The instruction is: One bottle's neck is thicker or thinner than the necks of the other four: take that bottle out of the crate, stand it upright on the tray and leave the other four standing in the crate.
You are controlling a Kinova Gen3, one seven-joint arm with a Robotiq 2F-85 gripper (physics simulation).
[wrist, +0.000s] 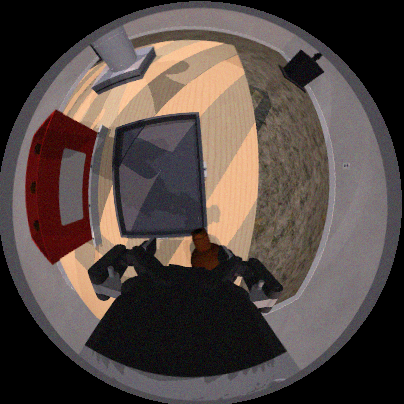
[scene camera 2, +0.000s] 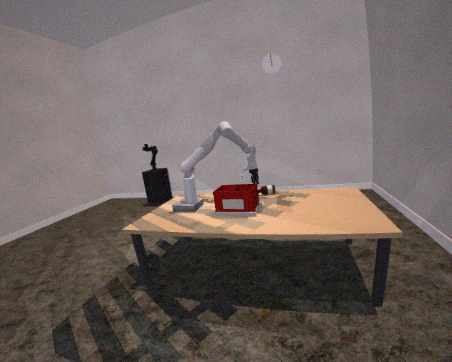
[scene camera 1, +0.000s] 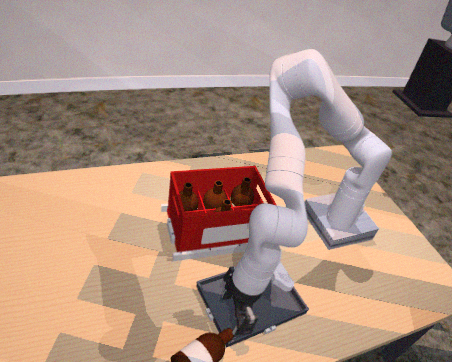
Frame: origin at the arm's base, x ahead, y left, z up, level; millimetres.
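Where they show: gripper, fingertip midpoint: (wrist: 186, 248) (scene camera 1: 230, 315); arm's base, origin of the base link: (wrist: 123, 63) (scene camera 2: 191, 201) (scene camera 1: 339, 219).
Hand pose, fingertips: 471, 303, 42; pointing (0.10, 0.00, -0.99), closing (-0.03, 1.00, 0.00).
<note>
Each offset is from my fingertips to the top centre of the thing, as dx, dy, dz. "pt": to the spot under its first point. Level surfaces: height alone.
A brown bottle with a white label {+62, +52, -22} (scene camera 1: 214, 344) (scene camera 2: 268, 190) (wrist: 205, 256) lies on its side, its neck pointing to the near corner of the dark tray (scene camera 1: 282, 309) (wrist: 165, 195); I cannot tell whether the neck touches the rim. My gripper (scene camera 1: 243, 321) (scene camera 2: 255, 181) (wrist: 186, 248) is open and empty, near that corner; in the wrist view the bottle shows between the fingers, closer to the right one. The red crate {-52, -350, +78} (scene camera 1: 188, 232) (scene camera 2: 250, 203) (wrist: 48, 190) holds upright bottles: three at the back {pt +39, -363, +25} (scene camera 1: 189, 200) {pt -44, -367, +24} (scene camera 1: 216, 198) {pt -133, -375, +22} (scene camera 1: 243, 195) and one in front {pt -52, -298, +63} (scene camera 1: 226, 205), mostly hidden.
The crate stands beside the tray, on a grey base (scene camera 1: 192, 254) (scene camera 2: 235, 214) (wrist: 98, 220). The robot's base (scene camera 1: 350, 232) (scene camera 2: 188, 205) (wrist: 125, 75) stands on the table {dz -97} (scene camera 1: 40, 250) (scene camera 2: 320, 215). The table edge is close beyond the tray and the lying bottle.
</note>
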